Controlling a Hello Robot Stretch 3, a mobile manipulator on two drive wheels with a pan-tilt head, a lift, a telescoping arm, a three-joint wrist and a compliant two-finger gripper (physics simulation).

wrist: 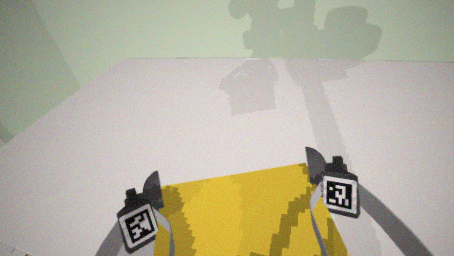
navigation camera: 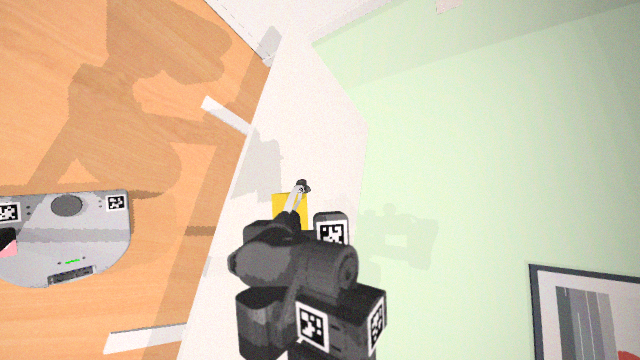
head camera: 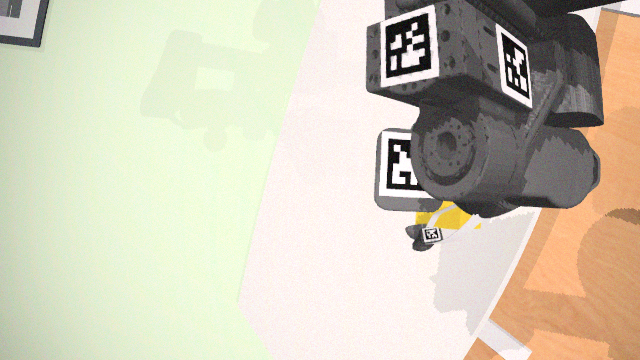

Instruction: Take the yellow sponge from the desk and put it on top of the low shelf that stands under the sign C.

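Where they show: gripper, between the fingertips: (navigation camera: 304,212); robot's base, origin of its link: (navigation camera: 67,204).
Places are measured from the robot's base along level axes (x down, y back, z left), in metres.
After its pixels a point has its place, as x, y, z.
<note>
The yellow sponge (head camera: 445,219) {-0.947, -0.017, -0.307} (navigation camera: 281,204) {-0.932, -0.006, -0.288} (wrist: 235,215) is held between the two fingertips of my gripper (wrist: 234,177) {-0.926, 0.024, -0.364}, which is shut on it. In the wrist view the sponge fills the lower middle, with one dark fingertip against each side. It is above the white desk top (head camera: 320,225) {-0.721, -0.062, -0.838} (navigation camera: 310,100) {-0.720, -0.378, -0.671} (wrist: 190,130); the gap below it cannot be told exactly. In the head and navigation views the dark wrist covers part of the sponge and of the gripper. The low shelf and the sign C do not show in these views.
A green wall (head camera: 150,225) {-1.039, -0.114, -1.230} (navigation camera: 475,175) {-1.280, -0.027, -1.192} (wrist: 150,25) runs along the desk's far edge, with a framed picture (head camera: 36,25) {-1.455, 0.351, -0.999} (navigation camera: 534,300) {-1.443, 0.417, -0.970} on it. Wooden floor (head camera: 615,165) {0.000, 0.136, -0.302} (navigation camera: 175,280) {0.000, 0.449, -0.355} lies on the near side. My grey base (navigation camera: 100,240) {-0.160, 0.136, -0.077} stands there.
</note>
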